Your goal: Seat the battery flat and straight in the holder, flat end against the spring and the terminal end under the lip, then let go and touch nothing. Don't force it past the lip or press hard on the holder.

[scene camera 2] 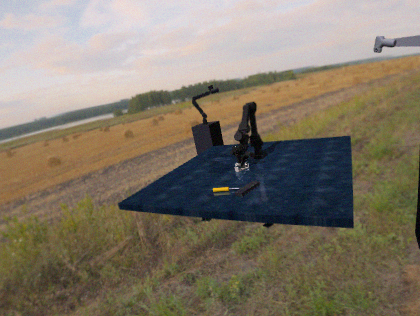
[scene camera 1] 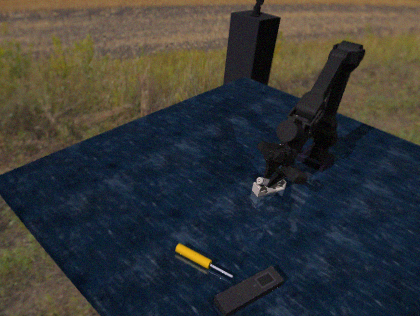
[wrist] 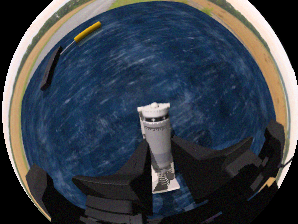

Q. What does my gripper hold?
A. A battery.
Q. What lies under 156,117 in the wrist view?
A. A battery.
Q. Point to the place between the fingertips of my gripper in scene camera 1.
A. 265,184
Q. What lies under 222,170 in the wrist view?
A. My gripper.
